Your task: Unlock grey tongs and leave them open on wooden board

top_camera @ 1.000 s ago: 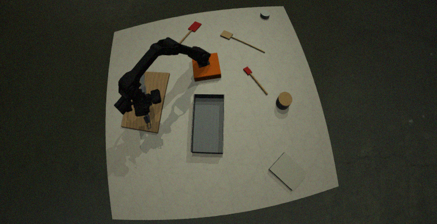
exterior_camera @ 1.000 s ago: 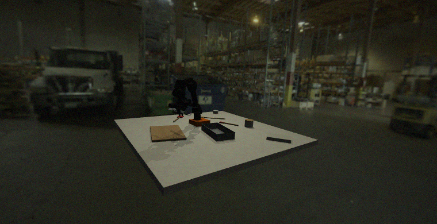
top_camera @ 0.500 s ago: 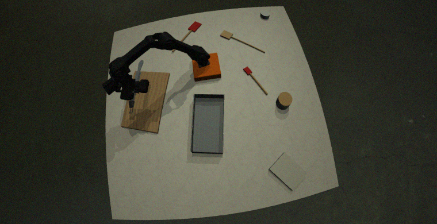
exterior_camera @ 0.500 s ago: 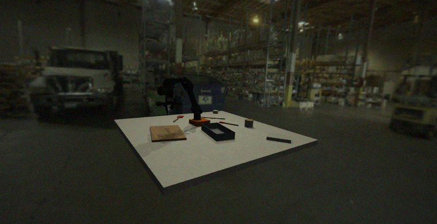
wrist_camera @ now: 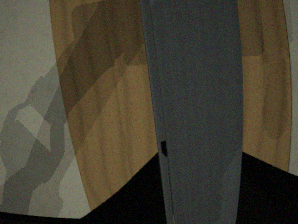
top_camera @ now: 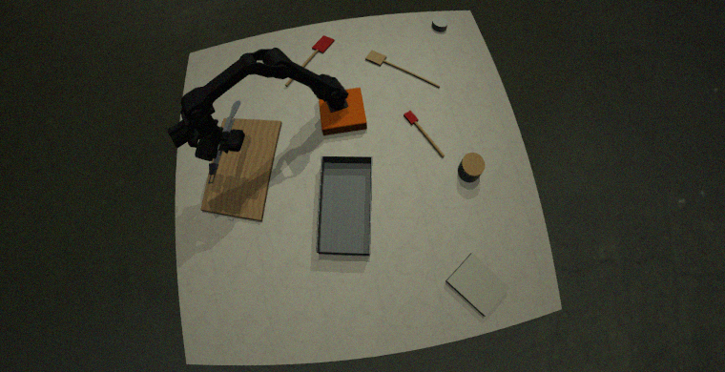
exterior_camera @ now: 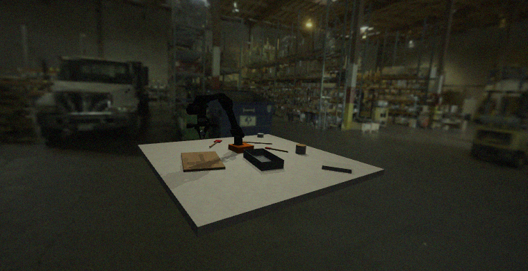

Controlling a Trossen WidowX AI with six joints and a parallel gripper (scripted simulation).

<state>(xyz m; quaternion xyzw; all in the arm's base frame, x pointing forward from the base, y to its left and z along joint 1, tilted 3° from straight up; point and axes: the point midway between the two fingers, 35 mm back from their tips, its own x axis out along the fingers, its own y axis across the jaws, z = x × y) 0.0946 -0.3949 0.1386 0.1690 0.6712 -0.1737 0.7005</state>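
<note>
The wooden board lies 1 cm behind my gripper tip and 15 cm below it. From my gripper tip the other things lie so: roasting tin (26 cm ahead, 30 cm to the left, 13 cm below).
</note>
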